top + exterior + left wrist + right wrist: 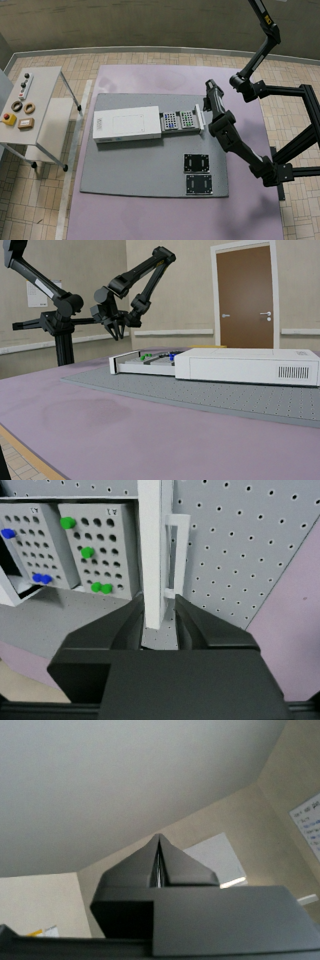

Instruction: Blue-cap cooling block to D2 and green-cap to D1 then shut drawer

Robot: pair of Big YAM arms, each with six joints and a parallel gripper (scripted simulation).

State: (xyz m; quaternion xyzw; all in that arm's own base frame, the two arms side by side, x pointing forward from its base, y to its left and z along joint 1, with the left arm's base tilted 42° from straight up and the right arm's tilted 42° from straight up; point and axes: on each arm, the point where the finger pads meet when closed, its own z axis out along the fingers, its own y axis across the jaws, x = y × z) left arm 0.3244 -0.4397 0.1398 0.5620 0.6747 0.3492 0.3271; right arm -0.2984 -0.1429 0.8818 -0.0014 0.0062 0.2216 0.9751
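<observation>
My left hand is 330 mm short of the white cooler, 20 mm to the right of it and 100 mm above it. The rest, counted from my left hand: deck slot D1: 70 mm ahead, 310 mm to the left, 130 mm below; then deck slot D2: 70 mm ahead, 440 mm to the left, 130 mm below.
</observation>
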